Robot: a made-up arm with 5 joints.
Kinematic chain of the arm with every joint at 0, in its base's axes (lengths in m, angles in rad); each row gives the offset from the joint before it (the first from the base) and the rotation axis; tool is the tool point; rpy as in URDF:
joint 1: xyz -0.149 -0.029 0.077 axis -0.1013 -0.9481 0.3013
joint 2: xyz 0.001 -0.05 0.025 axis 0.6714 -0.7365 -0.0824
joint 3: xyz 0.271 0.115 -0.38 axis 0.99 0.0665 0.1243
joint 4: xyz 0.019 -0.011 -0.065 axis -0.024 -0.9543 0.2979
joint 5: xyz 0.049 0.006 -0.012 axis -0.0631 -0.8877 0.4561
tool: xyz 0.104 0.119 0.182 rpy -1.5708 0 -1.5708
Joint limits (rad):
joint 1: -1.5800..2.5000
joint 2: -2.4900..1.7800
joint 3: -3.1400..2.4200
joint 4: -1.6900..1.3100
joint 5: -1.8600..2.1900
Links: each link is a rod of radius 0.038 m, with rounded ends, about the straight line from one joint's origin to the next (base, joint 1, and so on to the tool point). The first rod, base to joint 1, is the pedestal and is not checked.
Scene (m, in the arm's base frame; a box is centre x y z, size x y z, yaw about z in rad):
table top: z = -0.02
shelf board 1: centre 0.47 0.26 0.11 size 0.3 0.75 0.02 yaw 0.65
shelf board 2: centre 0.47 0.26 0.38 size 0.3 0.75 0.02 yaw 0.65
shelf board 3: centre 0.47 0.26 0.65 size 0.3 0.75 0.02 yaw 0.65
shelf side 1: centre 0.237 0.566 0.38 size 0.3 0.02 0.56 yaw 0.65
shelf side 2: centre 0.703 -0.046 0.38 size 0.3 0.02 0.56 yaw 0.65
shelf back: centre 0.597 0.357 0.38 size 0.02 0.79 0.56 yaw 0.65
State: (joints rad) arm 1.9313 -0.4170 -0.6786 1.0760 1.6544
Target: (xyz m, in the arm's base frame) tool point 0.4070 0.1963 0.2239
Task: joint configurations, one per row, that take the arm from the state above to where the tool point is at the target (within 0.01 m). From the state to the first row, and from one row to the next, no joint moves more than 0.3 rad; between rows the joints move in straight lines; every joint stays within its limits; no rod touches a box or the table.
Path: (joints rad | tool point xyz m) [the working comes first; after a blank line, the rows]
Joints at the target: 1.6322 0.0067 -0.1673 1.2351 1.7529
Straight joint move there: clear.

1: 1.7817 -0.2052 -0.4230 1.1556 1.7037 | 0.4105 0.0673 0.2513
2: 1.6322 0.0067 -0.1673 1.2351 1.7529 | 0.4070 0.1963 0.2239

